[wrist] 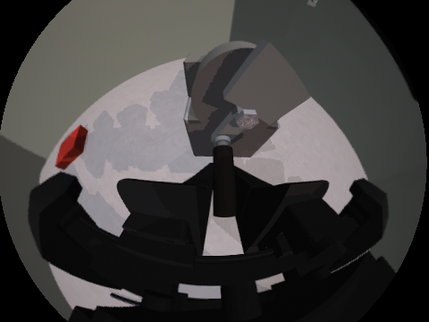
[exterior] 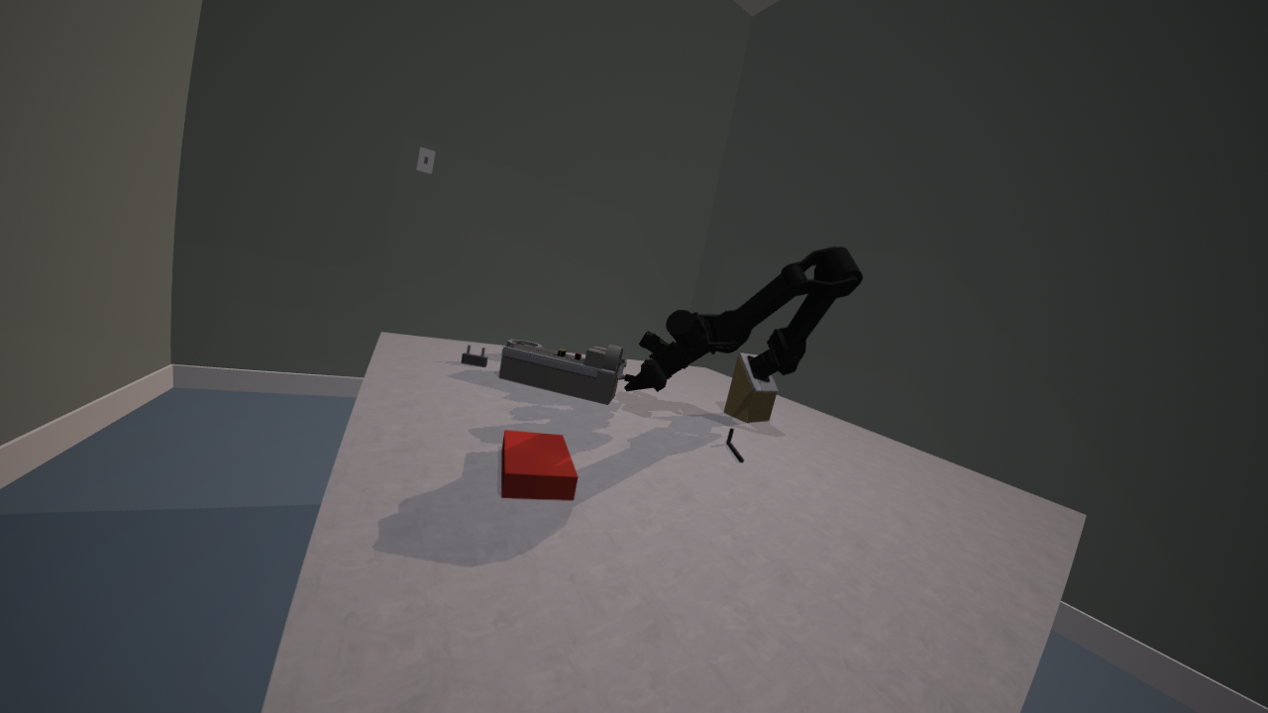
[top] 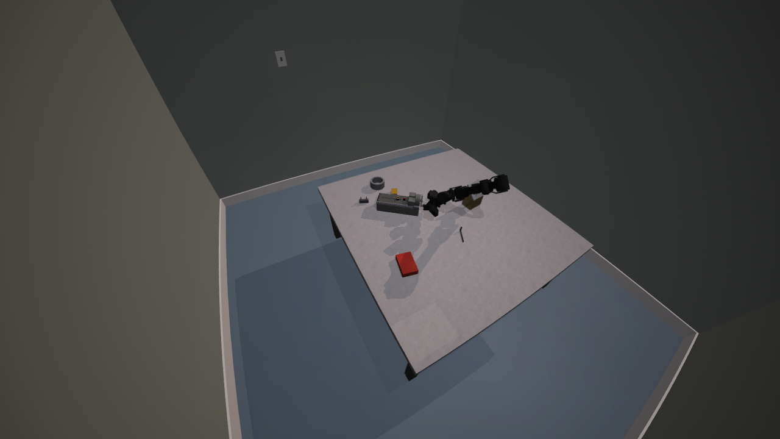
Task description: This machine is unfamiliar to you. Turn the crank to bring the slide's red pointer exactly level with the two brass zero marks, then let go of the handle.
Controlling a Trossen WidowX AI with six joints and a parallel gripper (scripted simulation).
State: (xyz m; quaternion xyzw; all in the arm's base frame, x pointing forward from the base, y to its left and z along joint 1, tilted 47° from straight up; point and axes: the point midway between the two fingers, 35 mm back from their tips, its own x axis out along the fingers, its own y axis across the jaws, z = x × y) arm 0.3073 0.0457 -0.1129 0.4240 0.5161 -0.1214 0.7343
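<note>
Right now the red pointer is 90 mm to the right of my gripper tip, 90 mm ahead of it and 40 mm above it. Also, from my gripper tip: black crank handle 30 mm above, 10 mm to the left, 10 mm behind; then yellow block 250 mm to the right, 70 mm ahead, 20 mm below; then black bent key 240 mm to the left, 110 mm behind, 30 mm below.
</note>
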